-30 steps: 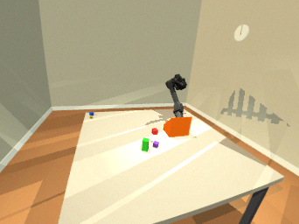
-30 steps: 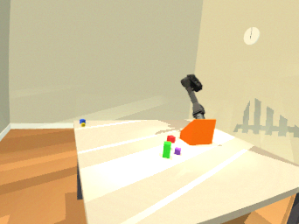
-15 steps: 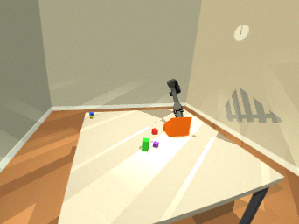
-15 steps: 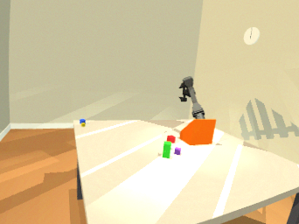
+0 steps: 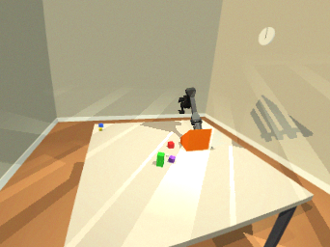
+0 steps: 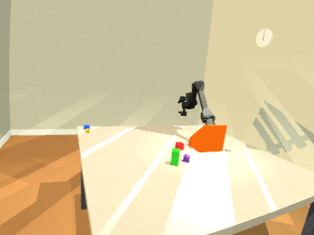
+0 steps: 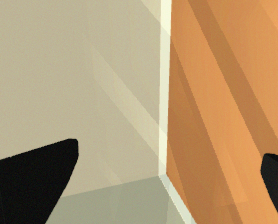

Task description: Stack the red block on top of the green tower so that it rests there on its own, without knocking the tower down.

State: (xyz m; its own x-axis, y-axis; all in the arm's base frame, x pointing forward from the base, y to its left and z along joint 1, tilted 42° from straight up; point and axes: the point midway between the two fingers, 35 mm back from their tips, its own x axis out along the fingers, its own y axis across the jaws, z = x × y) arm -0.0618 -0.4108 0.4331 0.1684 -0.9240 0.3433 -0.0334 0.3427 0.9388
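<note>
Now: the red block 270 mm ahead of my gripper tip, 580 mm to the left of it and 170 mm below it. The rest, counted from my gripper tip: purple cube 320 mm ahead, 770 mm to the left, 170 mm below.
</note>
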